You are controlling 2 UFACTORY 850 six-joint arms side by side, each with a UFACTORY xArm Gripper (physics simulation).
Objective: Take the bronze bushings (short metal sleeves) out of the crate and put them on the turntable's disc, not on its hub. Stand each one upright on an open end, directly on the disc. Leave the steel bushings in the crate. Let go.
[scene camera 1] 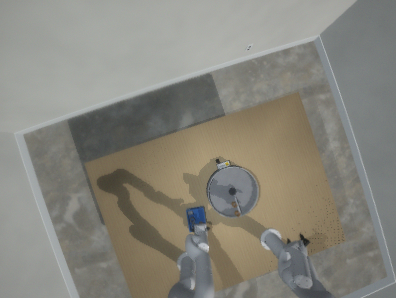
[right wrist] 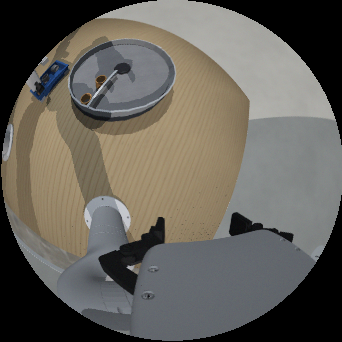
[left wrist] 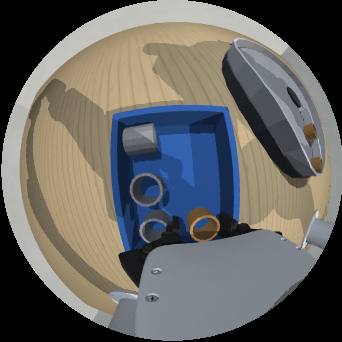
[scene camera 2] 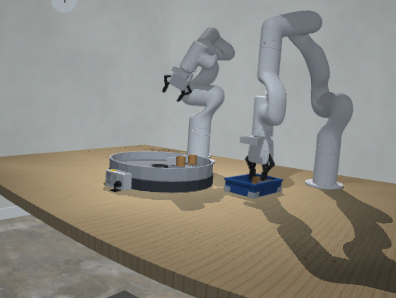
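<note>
The blue crate holds a bronze bushing, upright, and three steel bushings: one lies on its side, two stand. My left gripper is open, its fingers down in the crate on either side of the bronze bushing, with small gaps. Two bronze bushings stand upright on the turntable's disc, off the hub. My right gripper is open and empty, high above the table.
A raised rim surrounds the disc. A thin pale bar runs from the hub to the rim, close beside the two bronze bushings. A small control box sits at the turntable's outer side. The crate stands beside the turntable.
</note>
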